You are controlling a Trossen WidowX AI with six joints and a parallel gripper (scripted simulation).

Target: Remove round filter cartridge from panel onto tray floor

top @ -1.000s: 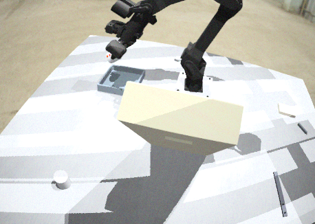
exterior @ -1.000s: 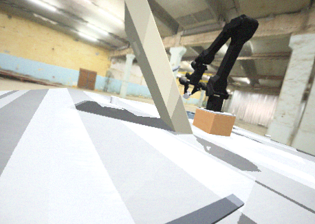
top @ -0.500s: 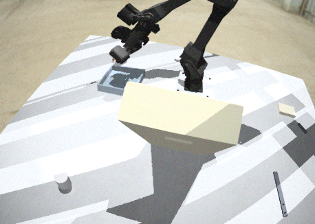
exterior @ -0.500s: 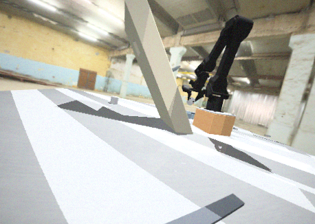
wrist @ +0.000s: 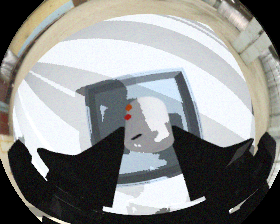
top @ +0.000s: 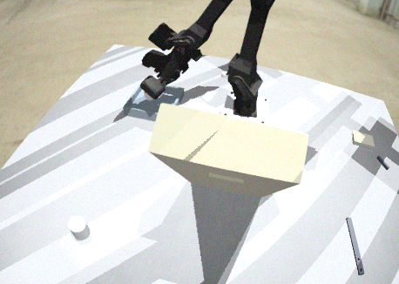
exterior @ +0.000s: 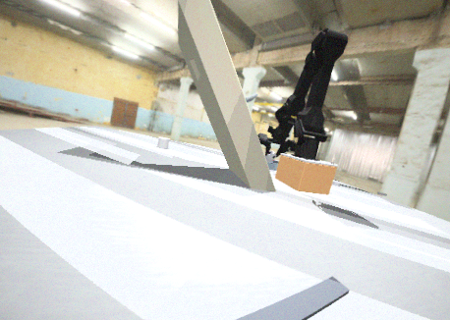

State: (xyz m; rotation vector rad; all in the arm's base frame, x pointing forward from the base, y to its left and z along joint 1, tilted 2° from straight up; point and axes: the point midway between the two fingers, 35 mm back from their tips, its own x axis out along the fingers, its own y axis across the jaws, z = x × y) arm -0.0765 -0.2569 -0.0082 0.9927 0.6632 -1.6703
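My gripper tip is now right at the round filter cartridge. From my gripper tip the other things lie so: blue-grey tray: 4 cm below; short dark bar: 79 cm to the left, 13 cm ahead, 5 cm below; cream block: 73 cm to the left, 5 cm below, 3 cm ahead.
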